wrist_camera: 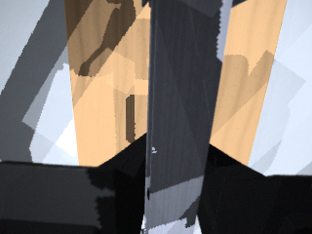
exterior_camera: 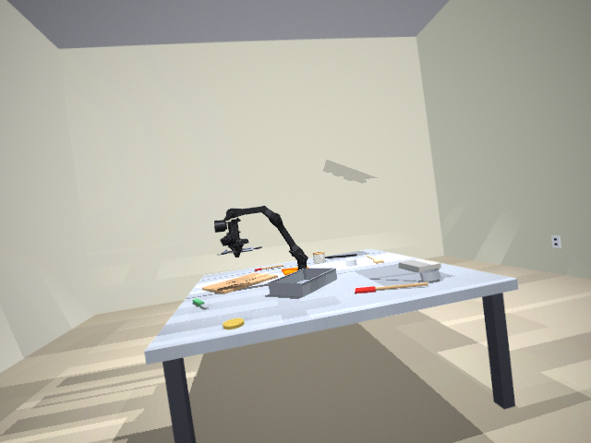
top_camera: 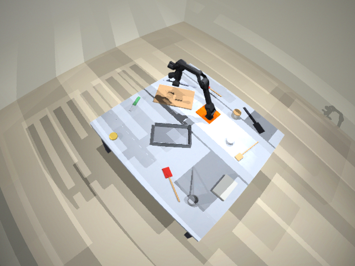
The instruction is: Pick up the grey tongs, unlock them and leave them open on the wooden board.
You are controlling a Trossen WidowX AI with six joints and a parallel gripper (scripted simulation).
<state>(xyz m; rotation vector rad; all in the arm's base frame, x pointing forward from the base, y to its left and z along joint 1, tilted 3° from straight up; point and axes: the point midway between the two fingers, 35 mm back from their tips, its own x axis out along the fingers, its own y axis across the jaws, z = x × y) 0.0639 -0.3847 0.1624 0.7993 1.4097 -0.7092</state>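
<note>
Right now my gripper tip is 14 cm above the wooden board. From my gripper tip the other things lie so: cork-topped cylinder 27 cm behind, 54 cm to the left, 12 cm below; then roasting tin 33 cm ahead, 31 cm to the left, 12 cm below; then black spatula 38 cm behind, 71 cm to the left, 15 cm below.
</note>
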